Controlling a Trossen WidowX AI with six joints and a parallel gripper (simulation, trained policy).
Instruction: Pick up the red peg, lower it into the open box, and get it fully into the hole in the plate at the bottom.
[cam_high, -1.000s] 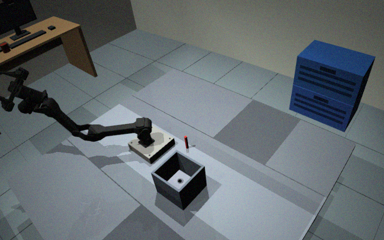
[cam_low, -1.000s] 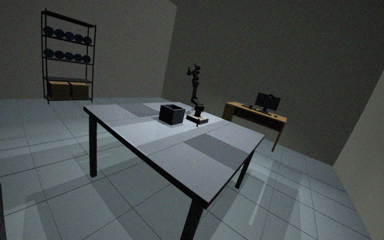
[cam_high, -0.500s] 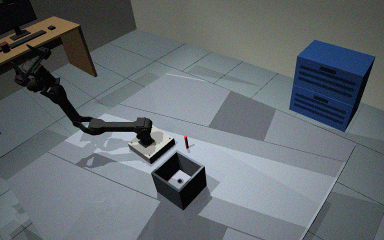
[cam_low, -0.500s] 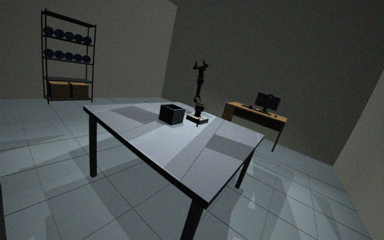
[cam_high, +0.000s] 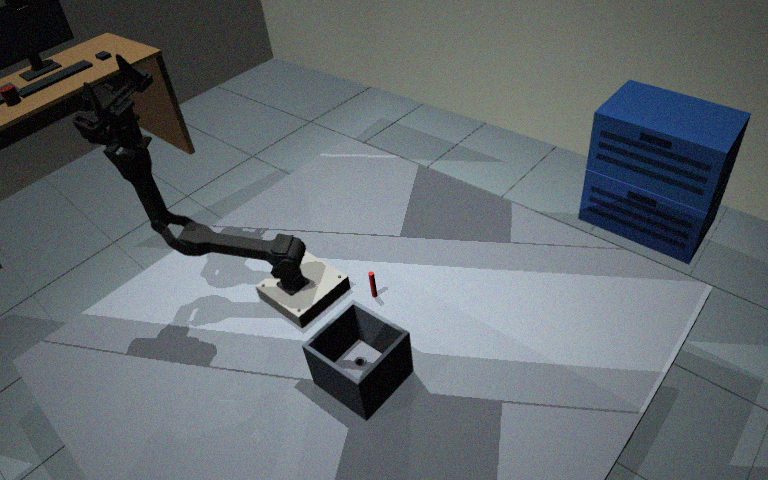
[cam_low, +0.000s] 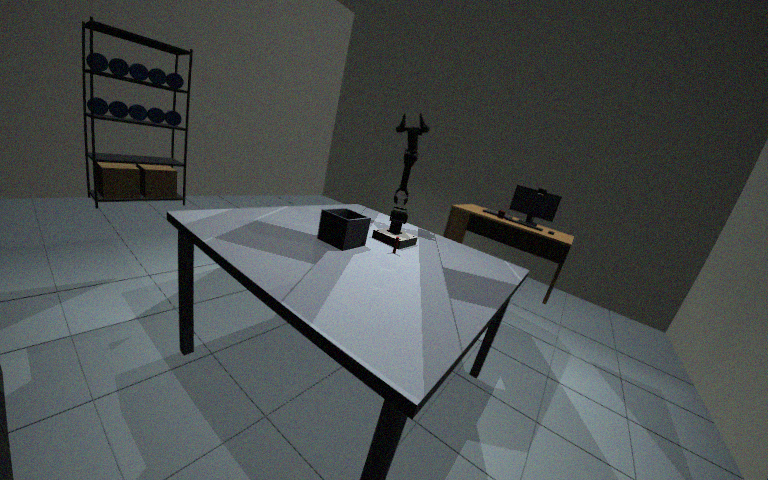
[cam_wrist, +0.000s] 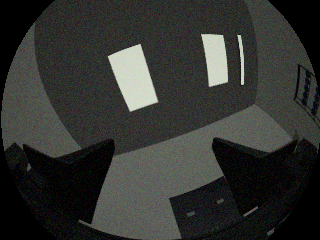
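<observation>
The red peg is 34 cm ahead of my gripper tip, 31 cm to the left of it and 63 cm below it.
</observation>
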